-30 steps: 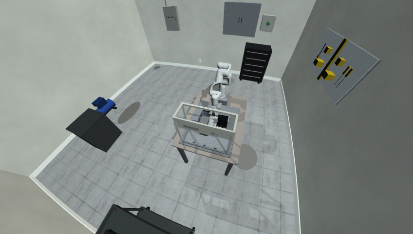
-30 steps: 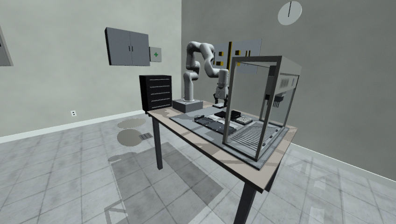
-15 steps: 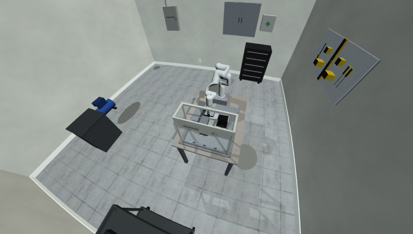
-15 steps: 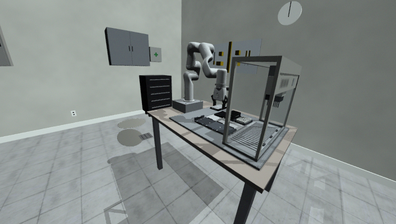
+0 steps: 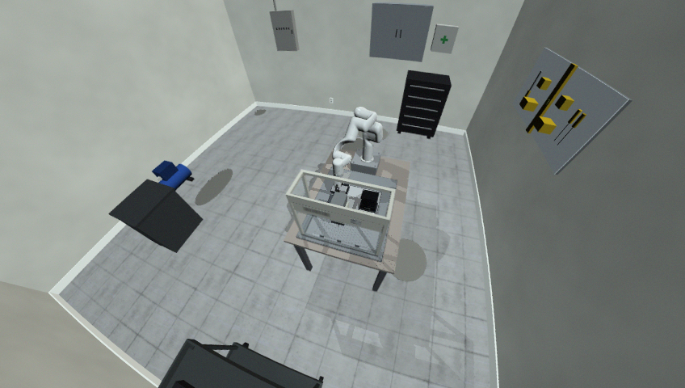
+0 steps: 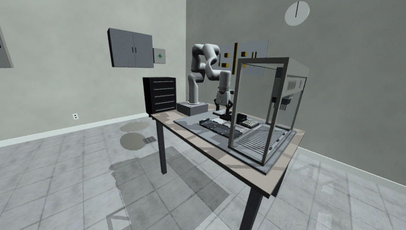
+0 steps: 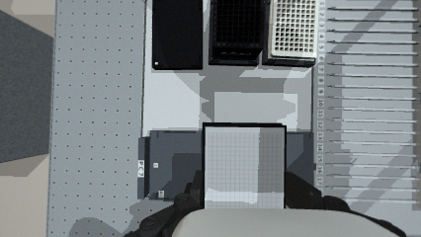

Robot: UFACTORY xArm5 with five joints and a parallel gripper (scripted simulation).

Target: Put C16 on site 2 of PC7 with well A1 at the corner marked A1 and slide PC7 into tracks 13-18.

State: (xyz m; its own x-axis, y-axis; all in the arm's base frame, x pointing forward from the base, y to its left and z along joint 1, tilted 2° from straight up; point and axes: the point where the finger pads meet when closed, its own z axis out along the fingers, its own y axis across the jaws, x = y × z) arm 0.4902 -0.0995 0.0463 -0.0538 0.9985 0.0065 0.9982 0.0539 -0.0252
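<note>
My gripper is now 12 cm above the carrier PC7, 2 cm to the left of it and 1 cm short of it. From my hand the other things lie so: nest S1: 23 cm to the left, 14 cm below, 11 cm behind; then post: 21 cm ahead, 16 cm to the right, 11 cm above; then white 96-well plate: 25 cm to the left, 12 cm below, 11 cm ahead.
</note>
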